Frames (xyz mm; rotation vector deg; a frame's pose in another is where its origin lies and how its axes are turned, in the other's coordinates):
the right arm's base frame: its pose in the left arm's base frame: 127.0 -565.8 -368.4 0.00 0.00 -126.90
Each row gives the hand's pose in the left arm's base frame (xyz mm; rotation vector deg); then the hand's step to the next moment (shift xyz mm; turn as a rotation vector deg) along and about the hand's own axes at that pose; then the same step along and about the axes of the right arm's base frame.
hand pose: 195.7 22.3 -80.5 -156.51 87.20 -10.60
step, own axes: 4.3 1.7 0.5 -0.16 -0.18 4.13
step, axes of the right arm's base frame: 3.1 3.4 -0.2 -0.33 0.39 -4.11
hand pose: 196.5 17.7 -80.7 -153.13 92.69 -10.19
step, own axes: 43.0 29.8 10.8 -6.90 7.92 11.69
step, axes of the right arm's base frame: 45.2 27.1 -8.9 3.89 -8.26 -12.79
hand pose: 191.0 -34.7 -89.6 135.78 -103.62 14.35
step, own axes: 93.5 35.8 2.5 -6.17 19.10 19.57
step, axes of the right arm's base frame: 84.3 50.6 19.0 14.33 -13.27 -20.11
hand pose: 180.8 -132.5 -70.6 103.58 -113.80 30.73
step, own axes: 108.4 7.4 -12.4 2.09 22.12 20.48
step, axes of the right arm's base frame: 76.8 37.7 68.1 22.30 -11.95 -16.53
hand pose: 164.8 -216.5 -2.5 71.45 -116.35 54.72
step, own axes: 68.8 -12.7 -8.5 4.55 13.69 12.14
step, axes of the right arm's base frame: 34.8 6.7 60.9 15.53 -7.68 -7.43
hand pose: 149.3 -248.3 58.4 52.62 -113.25 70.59
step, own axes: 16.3 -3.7 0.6 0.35 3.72 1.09
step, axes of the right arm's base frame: 8.1 -1.7 14.5 1.94 -2.77 -1.91
